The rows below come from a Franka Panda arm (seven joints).
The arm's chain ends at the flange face. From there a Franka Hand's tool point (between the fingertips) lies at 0.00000 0.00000 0.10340 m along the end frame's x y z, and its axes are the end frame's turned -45 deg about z.
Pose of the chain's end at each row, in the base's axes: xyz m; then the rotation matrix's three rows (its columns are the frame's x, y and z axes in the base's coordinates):
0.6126 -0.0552 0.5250; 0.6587 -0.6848 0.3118; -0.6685 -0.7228 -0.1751; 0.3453 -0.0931 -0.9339
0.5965 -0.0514 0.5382; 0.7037 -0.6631 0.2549; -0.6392 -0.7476 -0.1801; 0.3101 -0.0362 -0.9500
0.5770 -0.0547 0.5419; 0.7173 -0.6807 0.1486; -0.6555 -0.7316 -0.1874; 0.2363 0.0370 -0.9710
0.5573 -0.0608 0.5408; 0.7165 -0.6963 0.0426; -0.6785 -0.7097 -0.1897; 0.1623 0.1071 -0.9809
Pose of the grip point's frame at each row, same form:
0.6448 -0.0733 0.4284; 0.9500 -0.0185 0.3118; 0.0384 -0.9838 -0.1751; 0.3100 0.1783 -0.9339
0.6229 -0.0700 0.4400; 0.9665 0.0287 0.2549; 0.0767 -0.9806 -0.1801; 0.2449 0.1937 -0.9500
0.5924 -0.0741 0.4415; 0.9885 0.0259 0.1486; 0.0538 -0.9808 -0.1874; 0.1409 0.1933 -0.9710
0.5617 -0.0804 0.4394; 0.9990 0.0143 0.0426; 0.0221 -0.9816 -0.1897; 0.0390 0.1905 -0.9809

